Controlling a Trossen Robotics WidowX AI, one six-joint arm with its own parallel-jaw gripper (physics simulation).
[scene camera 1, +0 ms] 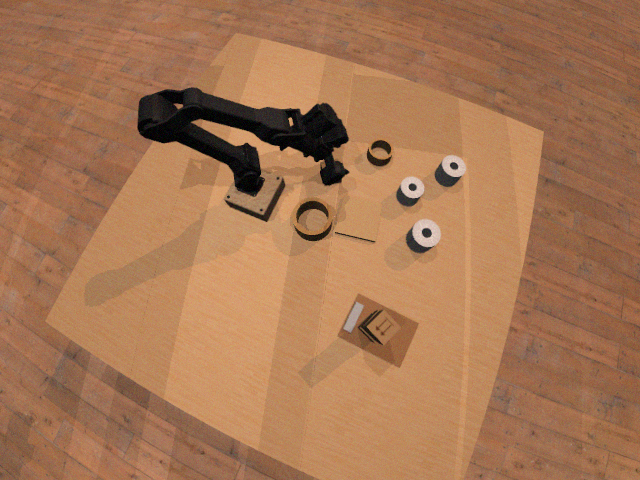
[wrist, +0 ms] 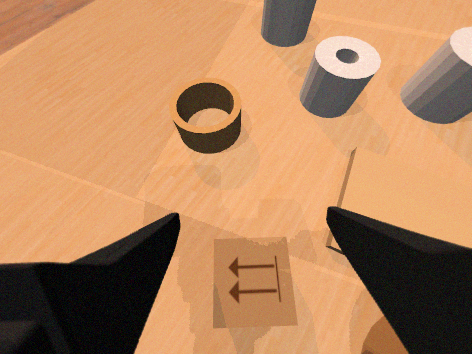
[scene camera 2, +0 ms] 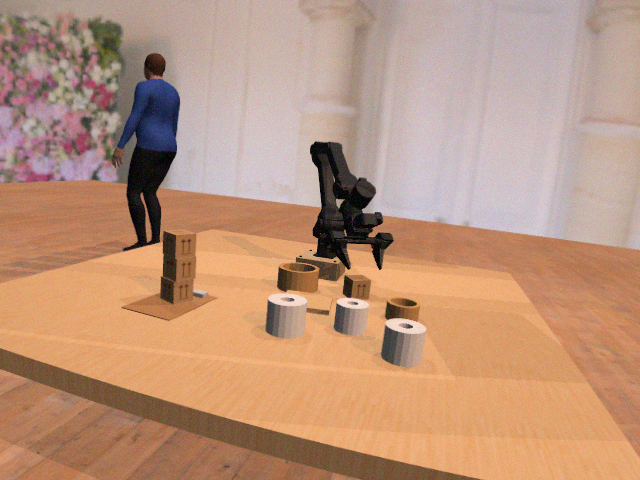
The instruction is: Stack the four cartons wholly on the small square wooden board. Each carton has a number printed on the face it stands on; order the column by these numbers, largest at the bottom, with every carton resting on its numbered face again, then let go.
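Places are measured from the arm's base along level axes (x ahead, y left, z up), in millimetres.
Pixels of known places: gripper, fingertip midpoint: [scene camera 1: 343, 159] [wrist: 253, 216] [scene camera 2: 365, 269]; arm's base, origin of the base link: [scene camera 1: 250, 184] [scene camera 2: 325, 255].
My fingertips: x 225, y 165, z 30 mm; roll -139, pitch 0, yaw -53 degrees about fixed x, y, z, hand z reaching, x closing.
For each thing: its top centre in the pictures, then the offset to it from my fingertips. "spot": a spot on its surface instead.
- reddish-brown board, middle of its top: [scene camera 2: 172, 297] [scene camera 1: 379, 330] dx +273, dy -396, dz -76 mm
- bottom carton, middle of its top: [scene camera 2: 177, 277] [scene camera 1: 374, 327] dx +251, dy -397, dz -32 mm
- middle carton, middle of its top: [scene camera 2: 179, 255] dx +251, dy -393, dz +22 mm
- top carton, middle of its top: [scene camera 1: 383, 327] [scene camera 2: 179, 232] dx +252, dy -395, dz +76 mm
- fourth carton, middle of its top: [wrist: 252, 278] [scene camera 2: 357, 277] dx -29, dy -21, dz -33 mm
- light square wooden board, middle of its top: [wrist: 406, 215] [scene camera 2: 307, 299] [scene camera 1: 359, 217] dx +104, dy -120, dz -75 mm
- large ring, middle of its top: [scene camera 2: 299, 267] [scene camera 1: 312, 215] dx -17, dy -185, dz -28 mm
- smaller ring, middle of its top: [wrist: 205, 103] [scene camera 2: 403, 302] [scene camera 1: 381, 148] dx +84, dy +114, dz -46 mm
- white block, surface spot: [scene camera 2: 200, 293] spot: dx +207, dy -360, dz -76 mm
Three cartons stand in a column on a reddish-brown board [scene camera 1: 405, 348] [scene camera 2: 155, 308]: a bottom carton [scene camera 2: 177, 290], a middle carton [scene camera 2: 179, 267] and a top carton [scene camera 2: 179, 244] [scene camera 1: 383, 325]. A fourth carton [scene camera 2: 356, 287] [wrist: 254, 282] stands on the table; it is hidden in scene camera 1. A light square wooden board [scene camera 1: 359, 219] [scene camera 2: 317, 303] [wrist: 410, 190] lies beside it. My gripper [scene camera 1: 333, 173] [scene camera 2: 364, 268] [wrist: 253, 216] is open and empty, above the fourth carton, fingers pointing down. The printed numbers are hidden.
A large ring [scene camera 1: 312, 235] [scene camera 2: 298, 281] stands beside the light board, a smaller ring [scene camera 1: 379, 161] [scene camera 2: 402, 311] [wrist: 210, 140] farther off. Three white rolls [scene camera 1: 408, 198] [scene camera 1: 447, 176] [scene camera 1: 419, 243] stand beyond. A white block [scene camera 1: 353, 316] [scene camera 2: 200, 293] lies beside the column. A person [scene camera 2: 157, 113] stands behind the table.
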